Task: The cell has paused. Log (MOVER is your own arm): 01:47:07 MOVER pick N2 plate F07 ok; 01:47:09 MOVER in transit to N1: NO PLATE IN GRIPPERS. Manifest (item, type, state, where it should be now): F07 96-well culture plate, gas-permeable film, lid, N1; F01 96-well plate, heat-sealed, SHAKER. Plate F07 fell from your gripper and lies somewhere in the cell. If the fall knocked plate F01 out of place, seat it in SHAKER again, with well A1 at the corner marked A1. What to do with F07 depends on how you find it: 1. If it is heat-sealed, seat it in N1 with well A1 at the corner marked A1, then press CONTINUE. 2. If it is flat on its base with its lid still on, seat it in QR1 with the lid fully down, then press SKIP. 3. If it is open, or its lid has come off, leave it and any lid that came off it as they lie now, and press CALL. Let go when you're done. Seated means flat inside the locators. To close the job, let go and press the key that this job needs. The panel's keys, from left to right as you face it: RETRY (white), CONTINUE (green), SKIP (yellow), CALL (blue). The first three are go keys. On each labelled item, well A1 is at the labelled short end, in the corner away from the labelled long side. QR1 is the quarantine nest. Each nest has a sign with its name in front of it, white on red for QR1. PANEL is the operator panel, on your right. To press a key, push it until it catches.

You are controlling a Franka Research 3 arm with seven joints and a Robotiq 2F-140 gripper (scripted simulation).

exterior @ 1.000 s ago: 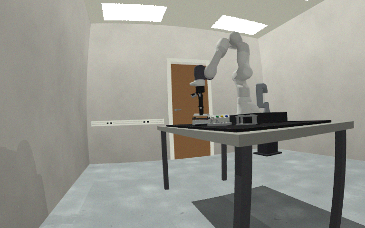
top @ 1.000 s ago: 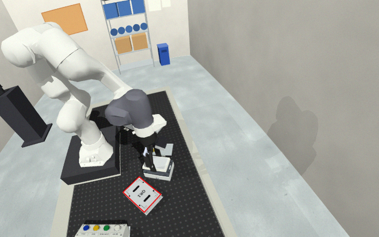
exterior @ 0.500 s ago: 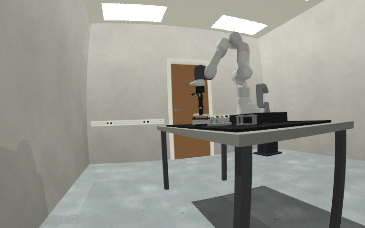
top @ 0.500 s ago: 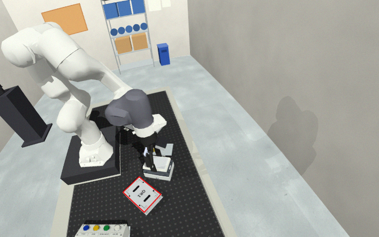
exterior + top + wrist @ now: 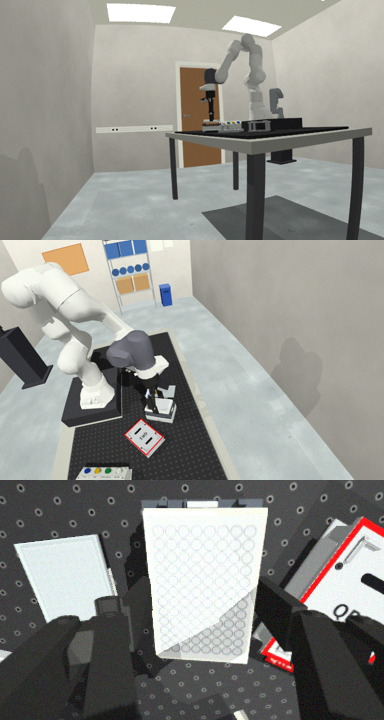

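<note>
The white 96-well plate lies 20 mm below my hand. From my hand the other things lie so: pale flat rectangular piece (140 mm to the left, 90 mm below, 50 mm ahead); white retry key (270 mm to the right, 240 mm behind, 40 mm below); green continue key (290 mm behind, 260 mm to the right, 40 mm below).
</note>
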